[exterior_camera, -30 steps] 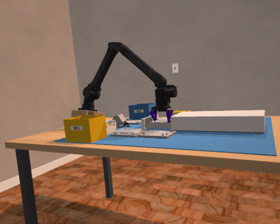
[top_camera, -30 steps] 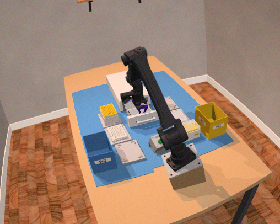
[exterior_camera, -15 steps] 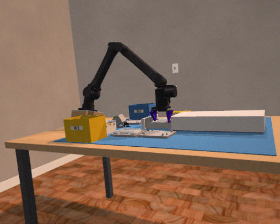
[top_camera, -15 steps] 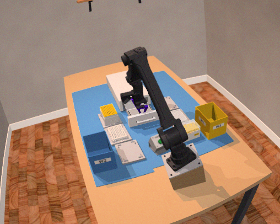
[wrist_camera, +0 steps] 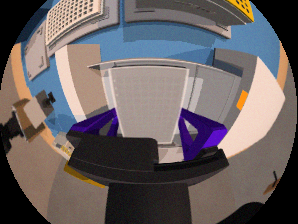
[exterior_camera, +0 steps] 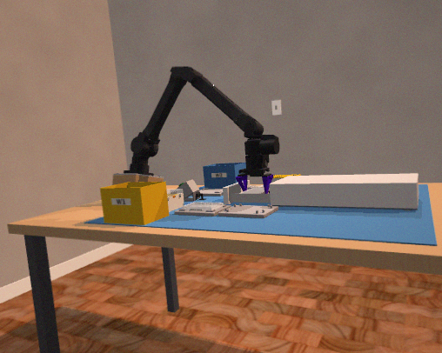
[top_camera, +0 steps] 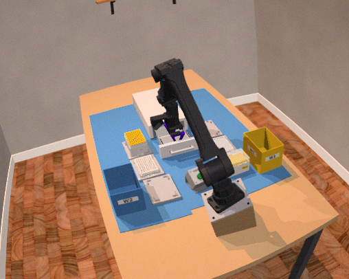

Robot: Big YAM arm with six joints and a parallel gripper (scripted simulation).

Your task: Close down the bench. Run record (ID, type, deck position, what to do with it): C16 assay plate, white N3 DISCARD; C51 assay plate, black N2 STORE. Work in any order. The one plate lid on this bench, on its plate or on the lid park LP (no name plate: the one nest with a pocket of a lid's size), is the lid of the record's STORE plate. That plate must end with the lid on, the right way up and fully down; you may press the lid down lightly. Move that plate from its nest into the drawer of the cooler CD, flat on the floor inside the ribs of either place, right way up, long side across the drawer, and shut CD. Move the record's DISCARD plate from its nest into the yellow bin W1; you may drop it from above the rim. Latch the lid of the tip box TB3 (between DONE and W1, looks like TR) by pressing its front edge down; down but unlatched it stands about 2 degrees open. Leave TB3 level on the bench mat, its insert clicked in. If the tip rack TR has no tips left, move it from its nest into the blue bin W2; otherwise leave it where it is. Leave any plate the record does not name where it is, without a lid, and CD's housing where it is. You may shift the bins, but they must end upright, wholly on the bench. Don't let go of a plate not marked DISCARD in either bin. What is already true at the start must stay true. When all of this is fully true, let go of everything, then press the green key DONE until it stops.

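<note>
My gripper is now 3 cm short of the cooler drawer and 1 cm above it. Also, from my hand: cooler CD 17 cm ahead, 2 cm to the right; plate lid right at my hand; black plate right at my hand.
</note>
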